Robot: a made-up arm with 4 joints.
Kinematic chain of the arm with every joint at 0, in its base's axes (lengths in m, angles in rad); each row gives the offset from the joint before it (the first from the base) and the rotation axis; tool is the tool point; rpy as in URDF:
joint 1: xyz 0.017 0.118 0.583 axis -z
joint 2: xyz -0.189 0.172 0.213 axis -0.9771 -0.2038 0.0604
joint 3: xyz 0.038 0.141 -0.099 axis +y
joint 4: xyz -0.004 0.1 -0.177 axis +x
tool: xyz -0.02 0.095 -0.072 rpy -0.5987 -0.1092 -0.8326
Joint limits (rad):
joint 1: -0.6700..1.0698
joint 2: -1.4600..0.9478
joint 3: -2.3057..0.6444
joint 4: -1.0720..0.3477
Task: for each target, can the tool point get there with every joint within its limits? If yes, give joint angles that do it. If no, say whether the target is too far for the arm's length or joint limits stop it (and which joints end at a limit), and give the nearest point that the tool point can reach.
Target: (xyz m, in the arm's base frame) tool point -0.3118 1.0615 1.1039
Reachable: no: too far | nearest point -0.2005 0.7422 0.9688 | short by 0.364 m
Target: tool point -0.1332 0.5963 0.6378
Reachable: yes | joints -0.5335 -0.2091 -1.2734 -0.5649
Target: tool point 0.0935 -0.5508 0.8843
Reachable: no: joint limits stop it (at a limit: joint 1, joint 2, joint 3) | nearest point 0.2245 0.0695 0.9629 | short by 0.639 m
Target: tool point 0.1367 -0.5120 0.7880
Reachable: no: joint limits stop it (at a limit: joint 1, joint 2, joint 3, joint 4) | nearest point 0.2213 0.0726 0.9500 | short by 0.612 m
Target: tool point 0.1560 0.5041 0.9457
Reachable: yes | joints -0.0853 -1.2733 -1.6839 -0.6345
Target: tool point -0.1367 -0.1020 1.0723
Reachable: no: joint limits stop it (at a limit: joint 1, joint 2, joint 3) | nearest point 0.2289 0.0677 0.9801 | short by 0.414 m
